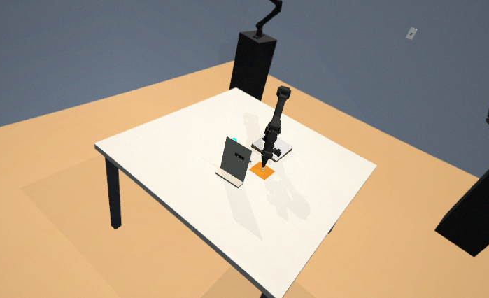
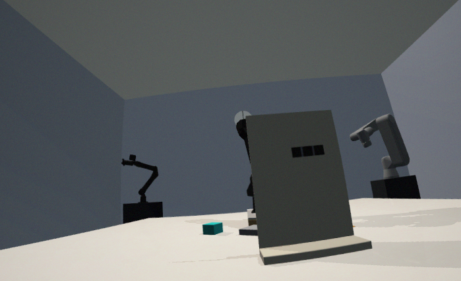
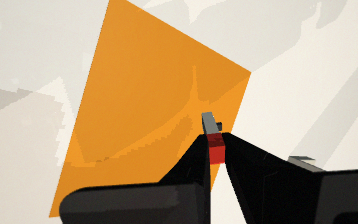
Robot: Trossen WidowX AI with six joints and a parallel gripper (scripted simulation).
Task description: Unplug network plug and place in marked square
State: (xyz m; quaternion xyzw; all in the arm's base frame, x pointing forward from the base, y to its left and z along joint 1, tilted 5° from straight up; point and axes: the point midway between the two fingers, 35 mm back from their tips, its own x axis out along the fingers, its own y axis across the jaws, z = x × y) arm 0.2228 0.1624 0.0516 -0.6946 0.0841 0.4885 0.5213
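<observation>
Now: the orange marked square 3 cm below my gripper tip and 1 cm behind it. The rest, counted from my gripper tip: network plug: right at my gripper tip; then upright panel: 20 cm ahead, 8 cm above, 6 cm to the right; then teal block: 30 cm to the right, 3 cm behind, 2 cm below.
</observation>
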